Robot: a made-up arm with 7 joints.
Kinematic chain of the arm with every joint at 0, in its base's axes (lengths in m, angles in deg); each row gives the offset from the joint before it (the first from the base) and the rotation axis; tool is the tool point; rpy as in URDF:
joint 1: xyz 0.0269 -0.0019 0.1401 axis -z
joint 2: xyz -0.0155 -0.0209 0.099 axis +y
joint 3: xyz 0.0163 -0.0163 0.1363 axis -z
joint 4: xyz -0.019 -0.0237 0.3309 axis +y
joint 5: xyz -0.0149 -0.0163 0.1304 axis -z
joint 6: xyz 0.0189 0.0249 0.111 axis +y
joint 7: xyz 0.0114 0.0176 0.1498 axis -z
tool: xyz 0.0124 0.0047 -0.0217 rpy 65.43 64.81 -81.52
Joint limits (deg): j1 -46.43..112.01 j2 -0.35..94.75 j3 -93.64..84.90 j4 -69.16..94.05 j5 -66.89..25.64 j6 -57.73..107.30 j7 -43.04..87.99
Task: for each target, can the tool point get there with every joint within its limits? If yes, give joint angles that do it. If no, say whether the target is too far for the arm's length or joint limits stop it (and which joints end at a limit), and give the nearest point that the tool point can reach.
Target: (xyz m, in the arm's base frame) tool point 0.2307 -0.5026 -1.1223
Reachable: no: too far | nearest point 0.2067 -0.4437 -0.1718 | short by 0.953 m
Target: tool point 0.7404 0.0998 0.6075
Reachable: yes | joints -4.60 60.32 -72.53 19.41 9.29 -23.16 44.95
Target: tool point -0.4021 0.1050 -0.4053
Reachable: no: joint limits stop it (at a limit: joint 1, joint 2, joint 4, joint 5) | nearest point -0.2980 -0.2219 -0.0873 | short by 0.468 m
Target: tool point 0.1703 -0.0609 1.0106
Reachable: yes | joints 37.68 11.49 -65.10 0.83 -22.93 40.97 48.48
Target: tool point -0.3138 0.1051 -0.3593
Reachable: no: joint limits stop it (at a limit: joint 1, joint 2, joint 4, joint 5) | nearest point -0.2707 -0.2186 -0.0903 | short by 0.423 m
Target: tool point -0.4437 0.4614 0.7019
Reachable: no: joint limits stop it (at a limit: joint 1, joint 2, joint 4, joint 5, joint 7) | nearest point -0.2767 0.2908 0.7624 | short by 0.246 m
